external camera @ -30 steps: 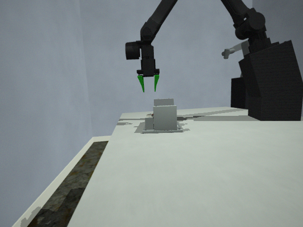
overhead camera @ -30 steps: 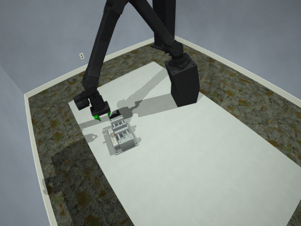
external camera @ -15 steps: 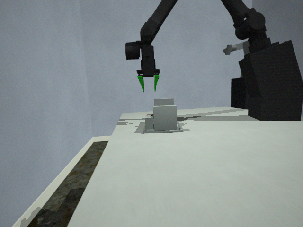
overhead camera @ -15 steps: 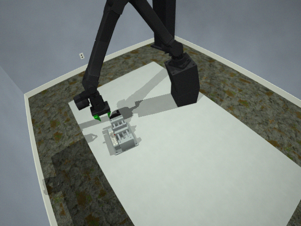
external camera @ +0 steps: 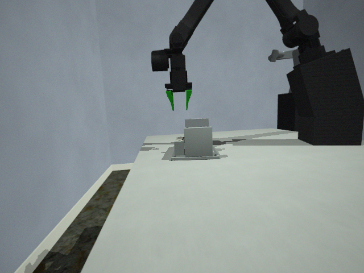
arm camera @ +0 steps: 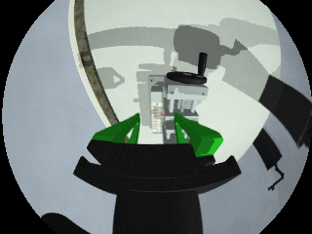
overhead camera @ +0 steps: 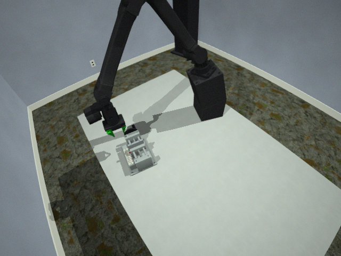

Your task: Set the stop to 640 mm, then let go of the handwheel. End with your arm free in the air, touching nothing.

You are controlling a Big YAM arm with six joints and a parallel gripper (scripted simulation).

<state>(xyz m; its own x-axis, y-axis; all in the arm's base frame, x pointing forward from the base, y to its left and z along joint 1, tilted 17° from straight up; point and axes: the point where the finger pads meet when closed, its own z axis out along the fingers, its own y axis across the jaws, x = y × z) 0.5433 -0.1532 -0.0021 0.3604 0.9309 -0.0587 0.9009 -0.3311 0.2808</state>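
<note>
Right now my hand is 100 mm past the handwheel, 20 mm to the left of it and 90 mm above it.
</note>
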